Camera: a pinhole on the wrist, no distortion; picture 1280 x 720 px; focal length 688.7 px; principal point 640.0 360.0 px. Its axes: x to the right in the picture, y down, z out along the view. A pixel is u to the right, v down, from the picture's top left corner.
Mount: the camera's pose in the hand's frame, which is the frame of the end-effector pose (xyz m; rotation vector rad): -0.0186 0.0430 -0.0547 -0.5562 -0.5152 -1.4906
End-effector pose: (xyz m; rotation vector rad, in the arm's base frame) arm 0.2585 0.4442 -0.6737 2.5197 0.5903 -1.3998
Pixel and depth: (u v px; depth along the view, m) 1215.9 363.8 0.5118
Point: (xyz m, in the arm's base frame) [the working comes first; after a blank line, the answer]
In the camera's frame: 0.4280 0.0028 0.5118

-0.1939 0.1931 -1.0027
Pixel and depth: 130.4 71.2 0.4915
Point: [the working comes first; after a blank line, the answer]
In the camera's frame: -0.3637 -0.2061 0.4915

0.3519 -0.2186 -0.5517
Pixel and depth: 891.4 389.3 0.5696
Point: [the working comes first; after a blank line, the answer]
In the camera's frame: 0.2079 0.0242 0.5696

-0.0224 0.0453 -0.9714
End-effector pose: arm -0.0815 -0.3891 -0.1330 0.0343 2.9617 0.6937
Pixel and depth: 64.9 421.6 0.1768
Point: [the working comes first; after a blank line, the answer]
In the camera's frame: -0.1476 0.0158 0.1768

-0.0806 -0.1532 -0.0027
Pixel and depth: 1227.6 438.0 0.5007
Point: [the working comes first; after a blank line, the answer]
In the camera's frame: 0.4272 0.0567 0.5007

-0.0768 -0.0943 -0.6611
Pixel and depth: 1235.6 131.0 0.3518
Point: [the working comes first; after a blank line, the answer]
In the camera's frame: 0.3042 -0.1170 0.3518

0.0822 -0.1851 -0.4769
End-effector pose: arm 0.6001 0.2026 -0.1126 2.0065 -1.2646 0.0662
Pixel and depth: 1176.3 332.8 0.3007
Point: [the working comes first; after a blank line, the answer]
In the camera's frame: 0.2342 -0.0119 0.3007

0.4409 0.0051 -0.3255
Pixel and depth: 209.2 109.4 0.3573
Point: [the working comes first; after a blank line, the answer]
In the camera's frame: -0.2235 -0.1300 0.3573

0.1470 0.1595 0.0157
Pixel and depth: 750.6 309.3 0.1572
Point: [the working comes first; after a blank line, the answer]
In the camera's frame: 0.0252 -0.0116 0.1572

0.4614 0.1432 -0.1140
